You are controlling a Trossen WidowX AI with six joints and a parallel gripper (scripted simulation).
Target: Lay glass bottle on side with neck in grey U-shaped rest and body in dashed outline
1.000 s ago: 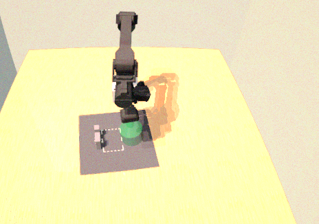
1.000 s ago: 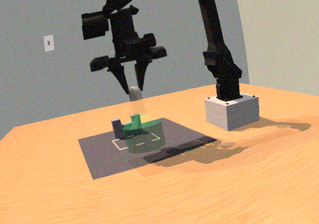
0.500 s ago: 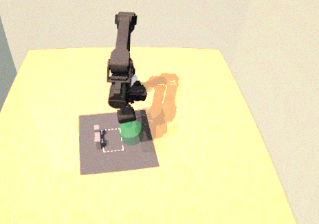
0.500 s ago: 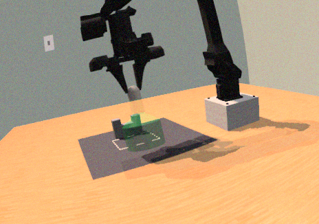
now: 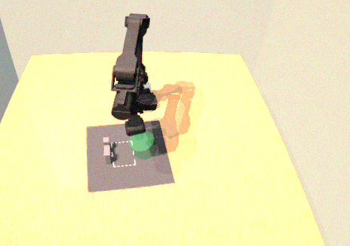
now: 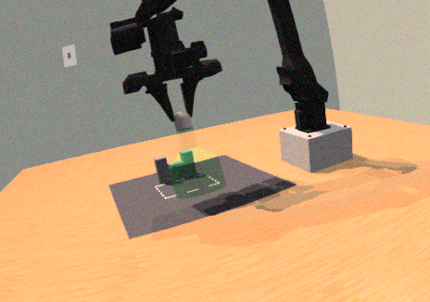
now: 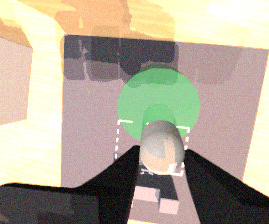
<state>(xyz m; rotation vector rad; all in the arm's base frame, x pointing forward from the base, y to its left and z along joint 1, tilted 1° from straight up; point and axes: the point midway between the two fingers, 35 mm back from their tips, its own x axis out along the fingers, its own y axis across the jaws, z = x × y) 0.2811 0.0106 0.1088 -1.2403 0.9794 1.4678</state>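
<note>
The green glass bottle lies 1 cm to the left of my gripper tip and 5 cm below it. Round my gripper tip: dark grey mat 1 cm ahead, 4 cm to the right, 15 cm below.
</note>
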